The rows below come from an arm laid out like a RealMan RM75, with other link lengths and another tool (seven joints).
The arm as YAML. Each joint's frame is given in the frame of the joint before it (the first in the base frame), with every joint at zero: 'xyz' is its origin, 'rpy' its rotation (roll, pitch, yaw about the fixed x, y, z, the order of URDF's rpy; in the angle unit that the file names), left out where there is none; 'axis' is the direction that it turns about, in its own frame. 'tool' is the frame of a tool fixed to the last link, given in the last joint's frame.
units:
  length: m
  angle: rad
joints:
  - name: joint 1
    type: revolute
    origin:
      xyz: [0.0, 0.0, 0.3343]
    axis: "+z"
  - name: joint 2
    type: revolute
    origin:
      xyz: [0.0, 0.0, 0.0]
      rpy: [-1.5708, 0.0, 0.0]
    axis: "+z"
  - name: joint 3
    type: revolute
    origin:
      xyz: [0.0, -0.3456, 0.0]
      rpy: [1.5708, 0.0, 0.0]
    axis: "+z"
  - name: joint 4
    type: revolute
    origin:
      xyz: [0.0, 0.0, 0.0]
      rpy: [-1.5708, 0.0, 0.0]
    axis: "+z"
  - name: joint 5
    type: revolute
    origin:
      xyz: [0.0, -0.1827, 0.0]
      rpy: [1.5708, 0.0, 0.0]
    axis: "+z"
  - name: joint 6
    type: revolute
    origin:
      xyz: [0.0, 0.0, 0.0]
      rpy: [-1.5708, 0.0, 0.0]
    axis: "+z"
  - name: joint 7
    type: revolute
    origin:
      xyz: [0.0, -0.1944, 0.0]
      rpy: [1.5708, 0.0, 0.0]
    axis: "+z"
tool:
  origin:
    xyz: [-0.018, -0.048, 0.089]
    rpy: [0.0, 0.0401, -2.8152]
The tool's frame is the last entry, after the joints.
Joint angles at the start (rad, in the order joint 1, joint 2, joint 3, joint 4, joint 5, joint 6, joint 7):
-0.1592, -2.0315, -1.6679, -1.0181, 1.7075, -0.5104, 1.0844
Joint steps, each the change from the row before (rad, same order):
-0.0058, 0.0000, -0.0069, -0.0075, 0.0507, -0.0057, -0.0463
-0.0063, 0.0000, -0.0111, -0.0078, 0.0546, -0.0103, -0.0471
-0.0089, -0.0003, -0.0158, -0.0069, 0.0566, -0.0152, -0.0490
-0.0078, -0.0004, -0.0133, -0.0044, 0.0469, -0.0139, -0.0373
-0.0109, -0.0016, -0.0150, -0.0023, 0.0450, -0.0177, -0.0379
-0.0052, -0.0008, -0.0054, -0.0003, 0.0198, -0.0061, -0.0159
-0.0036, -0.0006, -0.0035, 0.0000, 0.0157, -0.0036, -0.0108
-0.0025, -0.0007, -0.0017, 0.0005, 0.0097, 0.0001, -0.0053
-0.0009, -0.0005, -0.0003, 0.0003, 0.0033, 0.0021, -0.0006
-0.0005, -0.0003, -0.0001, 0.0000, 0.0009, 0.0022, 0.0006
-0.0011, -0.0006, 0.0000, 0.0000, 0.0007, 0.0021, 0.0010
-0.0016, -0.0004, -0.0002, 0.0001, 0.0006, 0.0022, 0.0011
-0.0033, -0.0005, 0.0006, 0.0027, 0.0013, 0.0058, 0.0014
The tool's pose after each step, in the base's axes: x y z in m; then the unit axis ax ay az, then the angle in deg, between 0 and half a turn. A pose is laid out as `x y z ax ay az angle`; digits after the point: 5 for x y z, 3 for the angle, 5 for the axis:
-0.46704 0.44088 -0.00356 -0.33349 0.83691 0.43401 173.740
-0.46879 0.44161 -0.00212 -0.33583 0.83672 0.43258 174.529
-0.47044 0.44290 -0.00039 -0.33927 0.83625 0.43079 175.281
-0.47223 0.44369 0.00085 -0.34161 0.83622 0.42901 176.050
-0.47299 0.44492 0.00080 -0.34540 0.83638 0.42565 176.660
-0.47339 0.44559 0.00071 -0.34667 0.83645 0.42448 176.986
-0.47402 0.44599 0.00077 -0.34702 0.83659 0.42390 177.326
-0.47442 0.44658 0.00100 -0.34660 0.83656 0.42430 177.568
-0.47457 0.44707 0.00135 -0.34585 0.83641 0.42522 177.672
-0.47451 0.44760 0.00179 -0.34513 0.83621 0.42620 177.700
-0.47403 0.44839 0.00202 -0.34408 0.83621 0.42703 177.704
-0.47345 0.44945 0.00242 -0.34285 0.83623 0.42800 177.700
-0.47310 0.45113 0.00292 -0.34124 0.83597 0.42978 177.770

